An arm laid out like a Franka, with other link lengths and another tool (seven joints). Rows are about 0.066 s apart.
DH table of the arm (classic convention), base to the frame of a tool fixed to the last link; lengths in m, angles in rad. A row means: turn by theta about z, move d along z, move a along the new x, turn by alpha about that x. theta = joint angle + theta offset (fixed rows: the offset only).
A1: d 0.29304; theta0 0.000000; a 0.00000; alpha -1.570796
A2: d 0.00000; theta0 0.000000; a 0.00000; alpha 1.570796
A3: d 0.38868; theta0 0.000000; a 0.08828; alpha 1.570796
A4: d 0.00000; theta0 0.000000; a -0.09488; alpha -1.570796
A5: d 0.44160; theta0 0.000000; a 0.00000; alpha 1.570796
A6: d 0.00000; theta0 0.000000; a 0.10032; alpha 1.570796
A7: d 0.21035; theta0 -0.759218; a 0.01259; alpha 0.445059
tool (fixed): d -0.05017; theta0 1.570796; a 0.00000; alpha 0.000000
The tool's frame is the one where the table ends.
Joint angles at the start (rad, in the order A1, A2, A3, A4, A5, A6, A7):
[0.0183, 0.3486, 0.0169, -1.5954, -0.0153, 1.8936, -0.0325]
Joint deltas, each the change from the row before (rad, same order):
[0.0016, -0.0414, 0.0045, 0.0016, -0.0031, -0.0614, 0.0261]
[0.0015, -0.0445, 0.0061, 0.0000, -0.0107, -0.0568, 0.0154]
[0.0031, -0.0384, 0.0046, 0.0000, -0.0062, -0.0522, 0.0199]
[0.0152, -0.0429, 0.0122, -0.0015, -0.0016, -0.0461, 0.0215]
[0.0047, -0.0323, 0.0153, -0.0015, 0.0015, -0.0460, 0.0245]
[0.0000, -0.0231, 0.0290, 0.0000, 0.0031, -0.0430, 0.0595]
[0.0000, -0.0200, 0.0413, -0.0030, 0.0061, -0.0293, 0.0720]
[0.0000, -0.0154, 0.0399, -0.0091, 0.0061, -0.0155, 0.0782]
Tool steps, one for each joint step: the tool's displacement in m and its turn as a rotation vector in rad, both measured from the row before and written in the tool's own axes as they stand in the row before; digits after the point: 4 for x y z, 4 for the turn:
[-0.0230, 0.0090, -0.0168, -0.0051, -0.0108, 0.0243]
[-0.0244, 0.0104, -0.0175, -0.0118, -0.0007, 0.0126]
[-0.0221, 0.0099, -0.0134, -0.0081, -0.0040, 0.0174]
[-0.0334, 0.0018, -0.0109, -0.0068, 0.0001, -0.0019]
[-0.0254, 0.0042, -0.0057, -0.0076, -0.0094, 0.0099]
[-0.0254, -0.0003, 0.0002, 0.0009, -0.0129, 0.0344]
[-0.0292, -0.0056, 0.0047, 0.0065, -0.0086, 0.0316]
[-0.0252, -0.0057, 0.0084, 0.0107, -0.0056, 0.0376]

